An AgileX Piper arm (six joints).
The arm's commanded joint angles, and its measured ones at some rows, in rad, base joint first. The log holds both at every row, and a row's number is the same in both.
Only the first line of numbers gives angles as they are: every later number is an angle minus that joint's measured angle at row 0.
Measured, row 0: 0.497 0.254 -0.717 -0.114 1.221 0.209
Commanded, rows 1 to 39: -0.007 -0.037 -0.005 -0.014 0.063 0.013; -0.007 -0.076 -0.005 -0.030 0.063 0.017; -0.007 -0.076 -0.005 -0.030 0.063 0.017; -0.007 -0.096 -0.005 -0.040 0.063 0.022; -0.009 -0.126 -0.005 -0.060 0.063 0.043; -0.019 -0.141 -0.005 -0.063 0.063 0.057; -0.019 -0.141 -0.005 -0.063 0.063 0.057; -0.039 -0.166 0.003 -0.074 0.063 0.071; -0.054 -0.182 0.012 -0.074 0.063 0.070; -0.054 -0.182 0.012 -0.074 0.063 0.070; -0.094 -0.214 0.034 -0.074 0.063 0.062; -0.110 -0.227 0.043 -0.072 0.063 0.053; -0.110 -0.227 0.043 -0.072 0.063 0.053; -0.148 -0.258 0.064 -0.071 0.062 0.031; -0.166 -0.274 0.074 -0.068 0.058 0.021; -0.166 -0.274 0.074 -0.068 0.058 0.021; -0.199 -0.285 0.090 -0.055 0.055 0.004; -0.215 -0.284 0.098 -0.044 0.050 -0.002; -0.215 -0.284 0.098 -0.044 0.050 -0.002; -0.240 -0.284 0.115 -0.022 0.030 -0.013; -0.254 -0.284 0.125 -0.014 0.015 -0.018; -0.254 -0.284 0.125 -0.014 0.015 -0.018; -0.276 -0.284 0.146 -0.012 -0.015 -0.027; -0.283 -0.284 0.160 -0.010 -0.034 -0.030; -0.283 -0.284 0.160 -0.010 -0.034 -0.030; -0.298 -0.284 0.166 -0.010 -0.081 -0.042; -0.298 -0.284 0.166 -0.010 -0.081 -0.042; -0.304 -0.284 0.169 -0.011 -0.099 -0.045; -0.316 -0.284 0.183 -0.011 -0.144 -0.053; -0.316 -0.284 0.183 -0.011 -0.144 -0.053; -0.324 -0.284 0.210 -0.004 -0.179 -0.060; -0.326 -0.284 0.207 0.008 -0.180 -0.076; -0.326 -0.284 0.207 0.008 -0.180 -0.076; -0.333 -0.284 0.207 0.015 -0.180 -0.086; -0.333 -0.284 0.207 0.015 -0.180 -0.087; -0.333 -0.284 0.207 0.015 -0.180 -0.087; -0.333 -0.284 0.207 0.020 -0.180 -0.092; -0.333 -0.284 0.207 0.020 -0.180 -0.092; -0.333 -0.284 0.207 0.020 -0.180 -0.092
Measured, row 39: -0.327 -0.259 0.204 0.016 -0.164 -0.075
